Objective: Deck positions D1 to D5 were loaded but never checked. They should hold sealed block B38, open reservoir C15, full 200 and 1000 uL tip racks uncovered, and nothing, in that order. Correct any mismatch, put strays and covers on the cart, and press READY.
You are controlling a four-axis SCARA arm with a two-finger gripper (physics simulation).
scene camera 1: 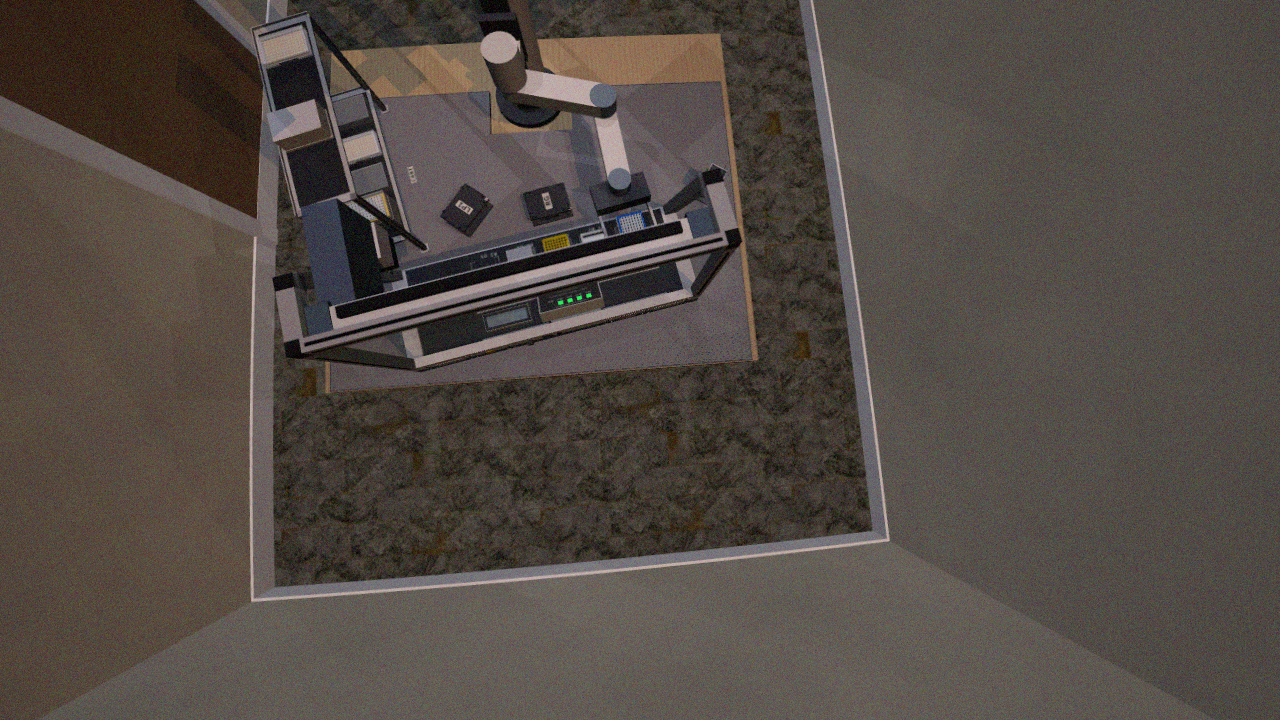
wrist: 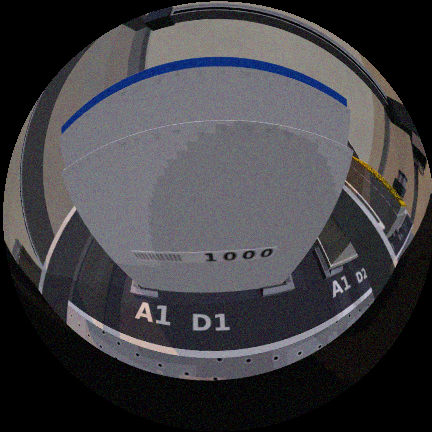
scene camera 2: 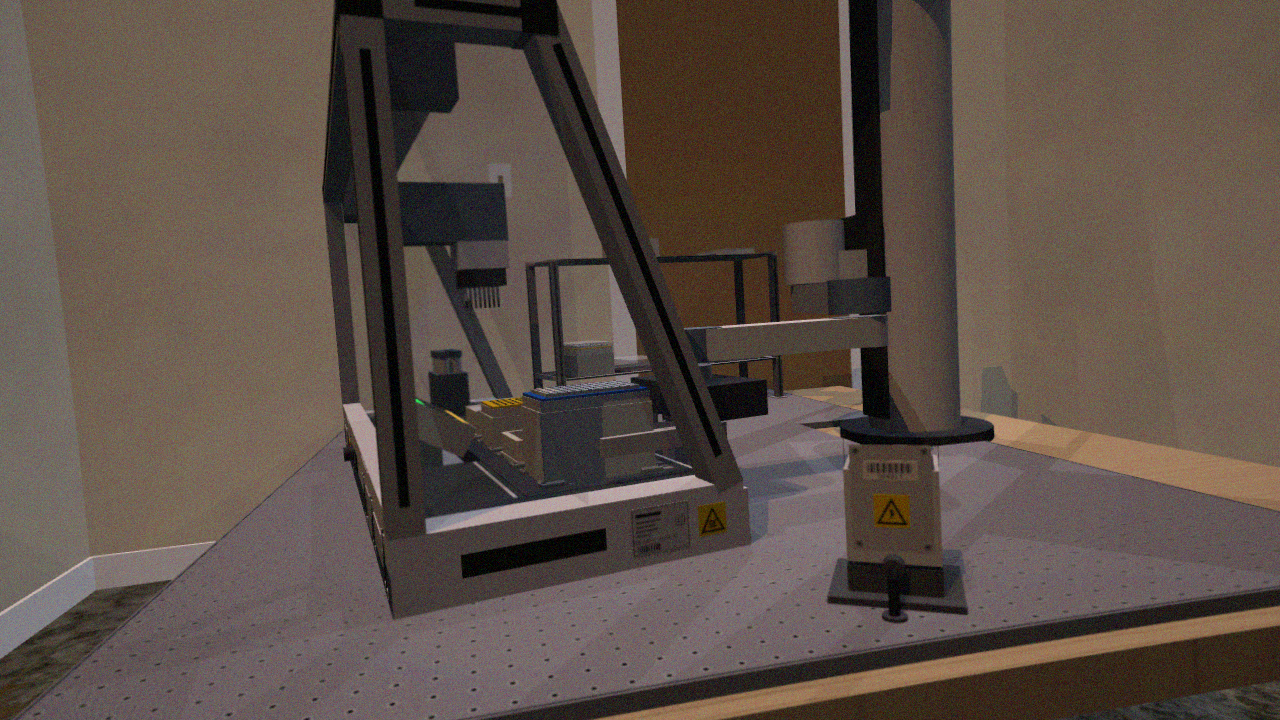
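Seen in the pictures: gripper, fingertip midpoint: (scene camera 2: 572, 437); arm's base, link origin: (scene camera 2: 914, 435).
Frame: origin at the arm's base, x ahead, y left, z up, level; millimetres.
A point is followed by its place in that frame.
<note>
The blue-edged tip rack marked 1000 (scene camera 1: 630, 222) @(x 596, y 328, z 168 mm) (scene camera 2: 563, 438) (wrist: 215, 190) stands upright at D1, close in front of the wrist camera. A low pale piece (scene camera 1: 592, 235) @(x 597, y 202, z 91 mm) (wrist: 345, 256) @(x 582, y 228, z 81 mm) sits at D2. A yellow tip rack (scene camera 1: 555, 242) @(x 631, y 84, z 131 mm) (scene camera 2: 501, 403) (wrist: 380, 175) @(x 690, y 67, z 131 mm) stands beyond it, and another pale piece (scene camera 1: 519, 253) @(x 652, y -37, z 112 mm) farther left; its kind is unclear. My gripper (scene camera 1: 624, 191) (scene camera 2: 738, 396) is open and empty at the table side of the D1 rack, near its upper part; its fingertips are hidden. The status panel (scene camera 1: 572, 308) shows green lights; READY is unreadable.
The deck's gantry frame (scene camera 1: 519, 277) @(x 871, y 67, z 517 mm) (scene camera 2: 617, 214) @(x 609, y 507, z 338 mm) spans the positions, with a pipette head (scene camera 2: 481, 264) inside. Two dark labelled blocks (scene camera 1: 466, 208) @(x 459, y -223, z 63 mm) (scene camera 1: 546, 203) @(x 459, y 50, z 63 mm) lie on the table. The cart (scene camera 1: 393, 223) @(x 569, y -385, z 205 mm) (scene camera 2: 556, 313) at the left carries a pale box (scene camera 1: 299, 123) (scene camera 2: 588, 359) and other pieces.
</note>
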